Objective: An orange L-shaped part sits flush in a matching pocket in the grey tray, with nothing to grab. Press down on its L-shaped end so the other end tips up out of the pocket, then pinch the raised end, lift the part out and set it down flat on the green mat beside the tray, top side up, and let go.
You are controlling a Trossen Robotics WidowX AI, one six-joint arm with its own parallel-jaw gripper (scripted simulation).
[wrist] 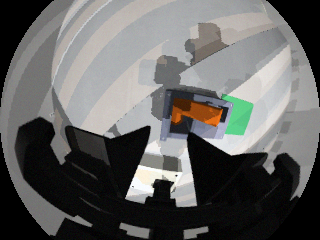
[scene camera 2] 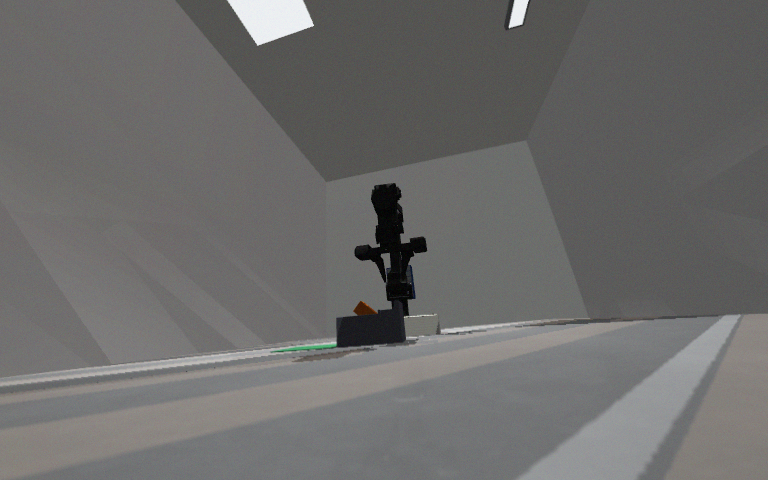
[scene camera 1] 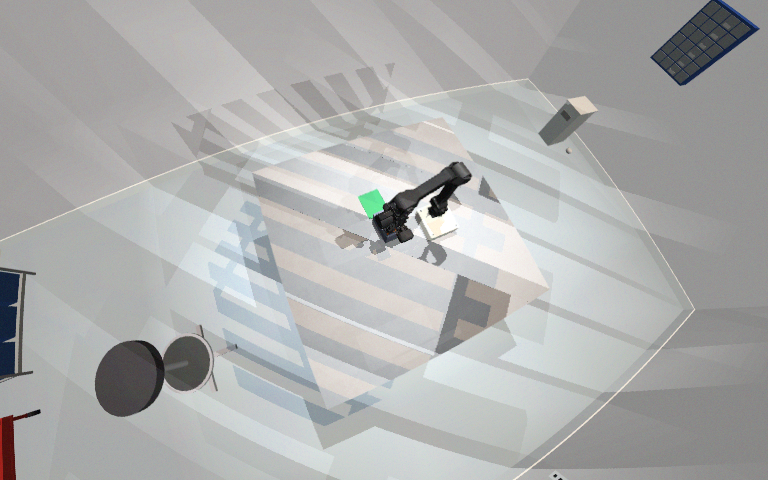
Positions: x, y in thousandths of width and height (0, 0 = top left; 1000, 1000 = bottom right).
Scene:
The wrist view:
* gripper: 530, 552
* orange L-shaped part: 655, 477
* green mat: 755, 465
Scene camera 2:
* gripper: 514, 586

